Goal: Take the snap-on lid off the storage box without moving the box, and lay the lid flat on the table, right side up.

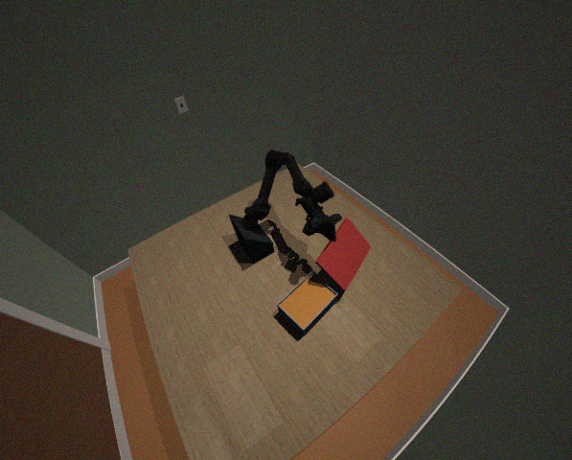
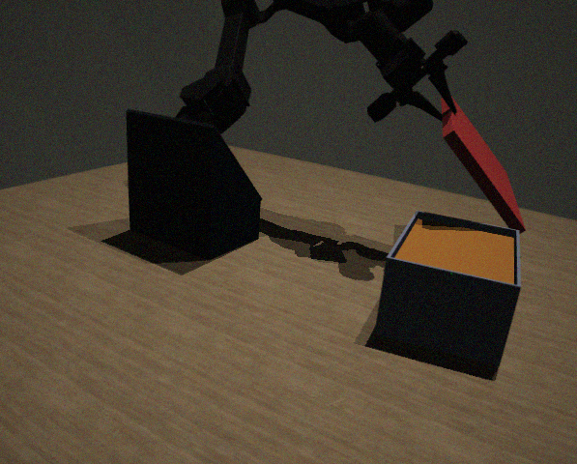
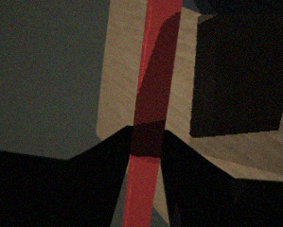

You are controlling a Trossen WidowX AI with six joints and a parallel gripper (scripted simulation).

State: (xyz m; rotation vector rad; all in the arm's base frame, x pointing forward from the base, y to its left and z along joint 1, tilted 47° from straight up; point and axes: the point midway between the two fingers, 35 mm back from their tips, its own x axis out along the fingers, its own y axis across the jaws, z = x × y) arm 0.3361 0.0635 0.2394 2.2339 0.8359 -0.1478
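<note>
Now: gripper tip 50 mm short of the red lid, 30 mm to the right of it and 60 mm above it. The rest, counted from my gripper tip: storage box (90 mm ahead, 210 mm to the right, 180 mm below).
</note>
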